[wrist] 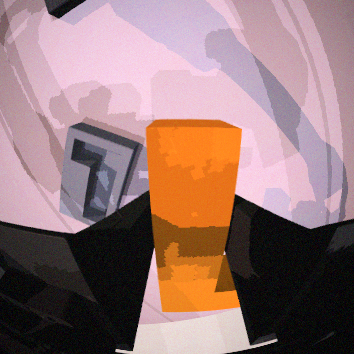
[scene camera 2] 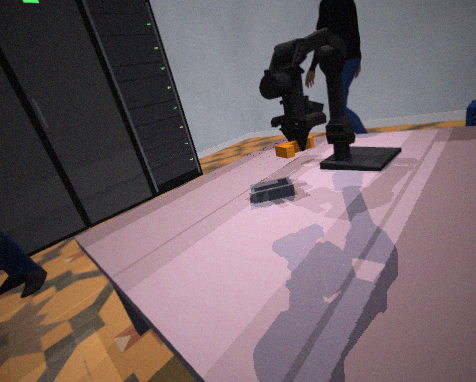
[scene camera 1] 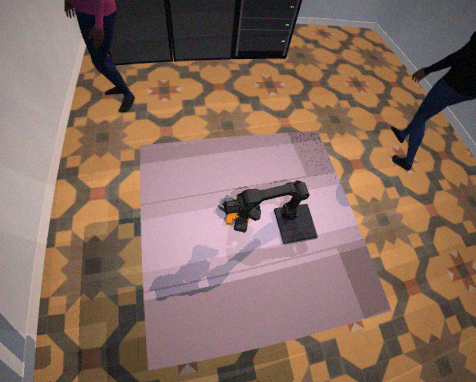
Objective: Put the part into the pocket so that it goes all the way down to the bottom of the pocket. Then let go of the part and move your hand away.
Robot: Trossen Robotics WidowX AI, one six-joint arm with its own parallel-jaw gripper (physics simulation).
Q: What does my gripper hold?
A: An orange L-shaped part.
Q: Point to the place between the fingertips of my gripper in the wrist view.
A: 186, 195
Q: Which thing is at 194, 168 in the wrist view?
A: An orange L-shaped part.
